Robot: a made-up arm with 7 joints. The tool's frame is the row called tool. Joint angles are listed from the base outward.
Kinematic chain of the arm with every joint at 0, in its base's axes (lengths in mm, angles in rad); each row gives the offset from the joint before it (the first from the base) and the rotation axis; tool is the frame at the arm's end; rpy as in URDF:
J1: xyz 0 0 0 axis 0.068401 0.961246 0.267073
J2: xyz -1 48 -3 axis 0.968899 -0.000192 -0.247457
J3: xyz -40 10 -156 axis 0.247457 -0.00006 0.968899
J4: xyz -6 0 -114 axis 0.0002 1 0.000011
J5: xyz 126 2 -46 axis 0.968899 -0.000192 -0.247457
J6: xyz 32 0 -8 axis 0.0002 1 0.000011
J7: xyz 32 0 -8 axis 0.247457 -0.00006 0.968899
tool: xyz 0 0 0 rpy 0 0.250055 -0.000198
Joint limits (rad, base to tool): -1.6..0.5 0..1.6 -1.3..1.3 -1.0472..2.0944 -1.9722..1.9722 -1.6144..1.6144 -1.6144..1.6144
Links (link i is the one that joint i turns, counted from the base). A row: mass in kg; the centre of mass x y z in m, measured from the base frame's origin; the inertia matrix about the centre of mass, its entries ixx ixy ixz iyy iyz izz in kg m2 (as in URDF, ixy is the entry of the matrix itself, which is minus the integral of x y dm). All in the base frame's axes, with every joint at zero. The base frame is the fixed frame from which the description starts. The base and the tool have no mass.
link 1: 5.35; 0.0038 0.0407 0.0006; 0.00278 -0.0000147 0 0.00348 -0.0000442 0.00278
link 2: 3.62; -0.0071 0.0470 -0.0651; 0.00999 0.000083 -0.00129 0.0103 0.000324 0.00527
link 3: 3.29; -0.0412 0.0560 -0.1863; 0.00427 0 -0.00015 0.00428 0 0.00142
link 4: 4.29; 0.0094 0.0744 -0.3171; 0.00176 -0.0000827 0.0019 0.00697 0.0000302 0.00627
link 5: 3.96; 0.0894 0.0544 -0.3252; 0.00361 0 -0.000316 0.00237 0 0.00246
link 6: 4.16; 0.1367 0.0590 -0.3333; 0.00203 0 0 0.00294 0 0.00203
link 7: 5.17; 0.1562 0.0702 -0.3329; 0.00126 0 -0.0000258 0.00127 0 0.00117
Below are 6 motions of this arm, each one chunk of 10 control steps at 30 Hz.
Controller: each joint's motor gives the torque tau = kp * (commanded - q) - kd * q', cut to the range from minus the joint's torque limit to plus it. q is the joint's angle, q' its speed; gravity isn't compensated. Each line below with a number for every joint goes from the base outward.
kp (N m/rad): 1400 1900 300 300 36 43 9
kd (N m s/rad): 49 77 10 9.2 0.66 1.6 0.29
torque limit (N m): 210 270 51 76 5.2 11 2.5
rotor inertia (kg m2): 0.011 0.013 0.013 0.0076 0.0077 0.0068 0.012
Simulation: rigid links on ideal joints. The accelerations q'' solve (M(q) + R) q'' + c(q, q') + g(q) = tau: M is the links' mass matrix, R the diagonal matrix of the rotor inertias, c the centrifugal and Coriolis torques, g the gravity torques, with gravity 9.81 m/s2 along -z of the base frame. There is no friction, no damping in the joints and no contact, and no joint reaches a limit. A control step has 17 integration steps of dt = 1/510 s. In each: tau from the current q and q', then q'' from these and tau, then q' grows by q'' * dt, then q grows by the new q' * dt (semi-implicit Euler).
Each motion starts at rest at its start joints. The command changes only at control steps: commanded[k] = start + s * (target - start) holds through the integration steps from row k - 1 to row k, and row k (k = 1, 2, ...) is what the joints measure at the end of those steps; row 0 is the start. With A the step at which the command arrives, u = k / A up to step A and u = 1 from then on. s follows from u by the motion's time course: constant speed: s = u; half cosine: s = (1 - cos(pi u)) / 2; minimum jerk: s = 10 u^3 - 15 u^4 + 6 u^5; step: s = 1 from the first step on.
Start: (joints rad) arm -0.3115 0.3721 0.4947 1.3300 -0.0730 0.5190 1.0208
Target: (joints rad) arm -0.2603 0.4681 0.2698 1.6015 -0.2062 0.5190 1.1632
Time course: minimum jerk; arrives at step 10
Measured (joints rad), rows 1 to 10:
1: -0.3110 0.3684 0.4921 1.3341 -0.0758 0.5110 1.0005
2: -0.3105 0.3639 0.4812 1.3494 -0.0914 0.5108 0.9660
3: -0.3084 0.3639 0.4608 1.3751 -0.1156 0.5136 0.9440
4: -0.3037 0.3708 0.4314 1.4102 -0.1404 0.5148 0.9462
5: -0.2959 0.3843 0.3959 1.4523 -0.1630 0.5140 0.9710
6: -0.2853 0.4018 0.3587 1.4978 -0.1826 0.5127 1.0084
7: -0.2730 0.4200 0.3246 1.5421 -0.1979 0.5127 1.0462
8: -0.2608 0.4355 0.2982 1.5796 -0.2078 0.5149 1.0749
9: -0.2508 0.4461 0.2822 1.6056 -0.2119 0.5188 1.0897
10: -0.2449 0.4510 0.2754 1.6182 -0.2131 0.5223 1.0917

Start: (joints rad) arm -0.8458 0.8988 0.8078 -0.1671 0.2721 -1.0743 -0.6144
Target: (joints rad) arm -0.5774 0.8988 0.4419 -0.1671 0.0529 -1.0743 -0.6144
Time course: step
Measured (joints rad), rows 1 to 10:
1: -0.6984 0.9233 0.6658 -0.1954 -0.0021 -1.0093 -0.5776
2: -0.6042 0.8973 0.5203 -0.1697 -0.1022 -1.1019 -0.5367
3: -0.5616 0.8732 0.4062 -0.1124 0.0748 -1.1177 -0.5419
4: -0.5445 0.8593 0.3335 -0.0771 0.3015 -1.0946 -0.6338
5: -0.5392 0.8551 0.3089 -0.0785 0.5810 -1.0989 -0.7462
6: -0.5408 0.8583 0.3145 -0.1003 0.8745 -1.1273 -0.8087
7: -0.5450 0.8640 0.3330 -0.1150 1.0896 -1.1437 -0.8041
8: -0.5481 0.8695 0.3565 -0.1132 1.1734 -1.1381 -0.7642
9: -0.5489 0.8735 0.3775 -0.1042 1.1240 -1.1254 -0.7282
10: -0.5483 0.8755 0.3884 -0.0982 0.9530 -1.1166 -0.7136

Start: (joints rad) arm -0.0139 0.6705 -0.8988 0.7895 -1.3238 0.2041 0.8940
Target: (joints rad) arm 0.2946 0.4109 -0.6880 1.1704 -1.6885 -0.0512 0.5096
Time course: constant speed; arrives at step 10
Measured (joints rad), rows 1 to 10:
1: -0.0086 0.6521 -0.8743 0.8159 -1.3429 0.1745 0.8659
2: 0.0078 0.6272 -0.8503 0.8402 -1.3859 0.1411 0.7952
3: 0.0338 0.5988 -0.8331 0.8673 -1.4299 0.1170 0.7142
4: 0.0665 0.5693 -0.8209 0.9004 -1.4692 0.1014 0.6445
5: 0.1027 0.5406 -0.8089 0.9393 -1.5074 0.0890 0.5938
6: 0.1392 0.5137 -0.7938 0.9815 -1.5456 0.0745 0.5597
7: 0.1738 0.4885 -0.7746 1.0241 -1.5826 0.0549 0.5346
8: 0.2055 0.4646 -0.7519 1.0647 -1.6184 0.0300 0.5104
9: 0.2344 0.4409 -0.7276 1.1020 -1.6535 0.0017 0.4818
10: 0.2614 0.4168 -0.7032 1.1358 -1.6883 -0.0274 0.4464

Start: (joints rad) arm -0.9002 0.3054 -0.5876 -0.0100 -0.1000 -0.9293 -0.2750
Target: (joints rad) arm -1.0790 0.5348 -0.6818 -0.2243 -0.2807 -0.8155 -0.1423
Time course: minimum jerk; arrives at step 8
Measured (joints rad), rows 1 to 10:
1: -0.8933 0.3064 -0.5973 0.0031 -0.0980 -0.9303 -0.2732
2: -0.8853 0.3176 -0.6313 0.0238 -0.0923 -0.9135 -0.2659
3: -0.8891 0.3434 -0.6820 0.0287 -0.0887 -0.8780 -0.2583
4: -0.9098 0.3827 -0.7334 0.0043 -0.0998 -0.8379 -0.2549
5: -0.9450 0.4286 -0.7673 -0.0452 -0.1332 -0.8077 -0.2515
6: -0.9862 0.4715 -0.7723 -0.1036 -0.1839 -0.7939 -0.2366
7: -1.0227 0.5032 -0.7504 -0.1533 -0.2357 -0.7961 -0.2039
8: -1.0468 0.5210 -0.7178 -0.1848 -0.2722 -0.8083 -0.1608
9: -1.0576 0.5296 -0.6971 -0.1982 -0.2877 -0.8199 -0.1223
10: -1.0579 0.5329 -0.6972 -0.1981 -0.2835 -0.8239 -0.1017

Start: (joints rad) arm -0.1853 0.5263 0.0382 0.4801 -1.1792 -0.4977 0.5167
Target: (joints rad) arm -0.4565 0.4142 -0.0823 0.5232 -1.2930 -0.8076 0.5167
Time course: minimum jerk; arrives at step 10
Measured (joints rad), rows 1 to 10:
1: -0.1874 0.5220 0.0319 0.4989 -1.1862 -0.4873 0.5101
2: -0.1887 0.5127 0.0151 0.5271 -1.2124 -0.4742 0.5043
3: -0.1963 0.4992 -0.0048 0.5587 -1.2428 -0.4814 0.5160
4: -0.2168 0.4826 -0.0248 0.5886 -1.2755 -0.5116 0.5432
5: -0.2521 0.4639 -0.0449 0.6096 -1.3084 -0.5594 0.5708
6: -0.2991 0.4445 -0.0661 0.6165 -1.3339 -0.6136 0.5838
7: -0.3510 0.4260 -0.0880 0.6080 -1.3444 -0.6622 0.5762
8: -0.3991 0.4105 -0.1083 0.5871 -1.3376 -0.6973 0.5522
9: -0.4355 0.3998 -0.1237 0.5607 -1.3180 -0.7180 0.5215
10: -0.4558 0.3946 -0.1315 0.5391 -1.2966 -0.7293 0.4942

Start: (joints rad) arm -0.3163 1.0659 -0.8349 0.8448 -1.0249 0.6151 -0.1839
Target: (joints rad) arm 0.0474 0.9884 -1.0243 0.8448 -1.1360 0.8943 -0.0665
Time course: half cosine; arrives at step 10
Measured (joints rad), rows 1 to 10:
1: -0.3124 1.0579 -0.8398 0.8456 -1.0218 0.6045 -0.1857
2: -0.2970 1.0460 -0.8534 0.8309 -1.0345 0.6035 -0.1937
3: -0.2693 1.0320 -0.8718 0.8124 -1.0618 0.6146 -0.2067
4: -0.2295 1.0171 -0.8951 0.7982 -1.0881 0.6368 -0.2173
5: -0.1790 1.0023 -0.9239 0.7926 -1.1093 0.6706 -0.2178
6: -0.1213 0.9883 -0.9575 0.7953 -1.1272 0.7146 -0.2063
7: -0.0619 0.9760 -0.9937 0.8033 -1.1429 0.7647 -0.1877
8: -0.0073 0.9660 -1.0282 0.8130 -1.1561 0.8149 -0.1693
9: 0.0360 0.9591 -1.0564 0.8216 -1.1662 0.8581 -0.1570
10: 0.0622 0.9558 -1.0739 0.8277 -1.1713 0.8879 -0.1527

